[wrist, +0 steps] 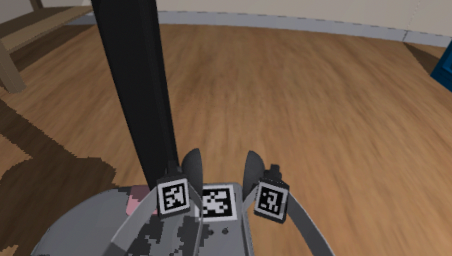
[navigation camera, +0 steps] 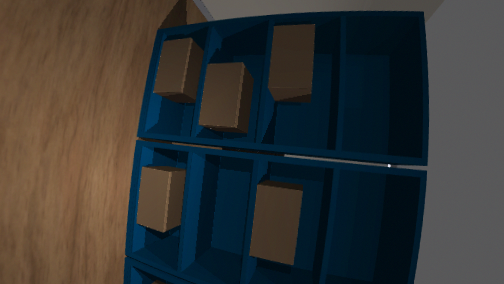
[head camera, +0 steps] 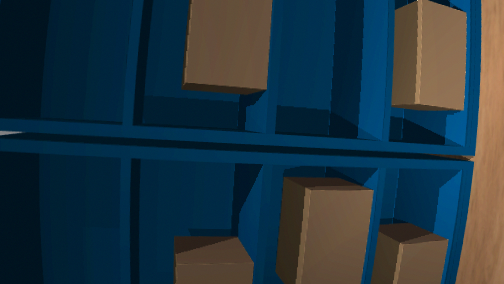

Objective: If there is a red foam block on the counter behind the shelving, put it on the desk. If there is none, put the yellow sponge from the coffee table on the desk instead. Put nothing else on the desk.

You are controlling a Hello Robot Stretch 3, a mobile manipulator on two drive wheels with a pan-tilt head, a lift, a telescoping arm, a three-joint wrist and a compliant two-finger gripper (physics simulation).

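Places are measured from the robot's base along level axes (x ahead, y left, z up), in centimetres.
Pixels of known places: gripper, between the fingertips: (wrist: 223, 167).
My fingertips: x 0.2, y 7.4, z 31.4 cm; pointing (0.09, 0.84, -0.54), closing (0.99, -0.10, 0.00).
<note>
Behind a point stands the place of what it marks.
Blue shelving (head camera: 200, 136) (navigation camera: 300, 151) @(x 115.0, y -1.9, z 122.6 cm) (wrist: 444, 70) @(x 124.3, y 81.2, z 6.8 cm) fills much of the head and navigation views, which are turned on their side, and its edge shows at the right of the wrist view. My gripper (wrist: 223, 167) @(x 0.2, y 7.4, z 31.4 cm) is open, with a gap between the two dark fingertips, above my own base. No thing shows between the fingers. A wooden table (wrist: 10, 70) @(x -79.1, y 76.1, z 9.7 cm) shows in part at the upper left of the wrist view; its top is out of view. The counter, a red foam block, the yellow sponge and the desk do not show in these views.
Brown boxes (head camera: 230, 45) (navigation camera: 225, 95) stand in several compartments of the shelving. Wood floor (head camera: 492, 150) @(x 104.9, y -7.9, z 0.0 cm) (navigation camera: 60, 150) @(x 62.0, y -11.3, z 0.0 cm) (wrist: 320, 110) @(x 41.2, y 56.3, z 0.1 cm) runs beside it. My black mast (wrist: 132, 75) @(x -6.8, y 11.6, z 37.8 cm) stands left of the gripper. A wall with a grey baseboard (wrist: 280, 25) @(x 55.0, y 157.0, z 2.4 cm) is at the back.
</note>
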